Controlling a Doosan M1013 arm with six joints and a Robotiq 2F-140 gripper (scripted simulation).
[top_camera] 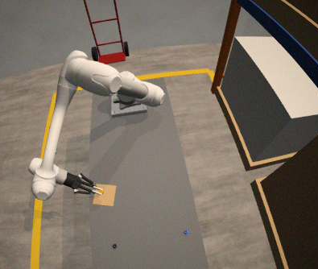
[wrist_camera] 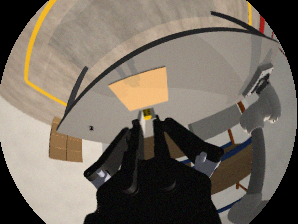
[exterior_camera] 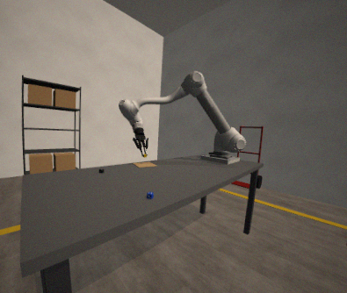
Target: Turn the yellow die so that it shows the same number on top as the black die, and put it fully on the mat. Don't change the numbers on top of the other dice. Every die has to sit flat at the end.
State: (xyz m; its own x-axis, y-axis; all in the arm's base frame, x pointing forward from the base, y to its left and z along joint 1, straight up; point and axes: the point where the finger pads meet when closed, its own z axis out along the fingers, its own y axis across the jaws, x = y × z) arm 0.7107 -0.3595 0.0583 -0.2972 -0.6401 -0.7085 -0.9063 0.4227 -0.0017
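My gripper is now 90 mm above the tan mat, 20 mm to the right of it and 10 mm short of it. From my hand the other things lie so: blue die: 450 mm to the left, 390 mm ahead, 80 mm below; black die: 350 mm ahead, 80 mm below, 20 mm to the left; yellow die: 20 mm to the left, 20 mm below, 10 mm ahead.
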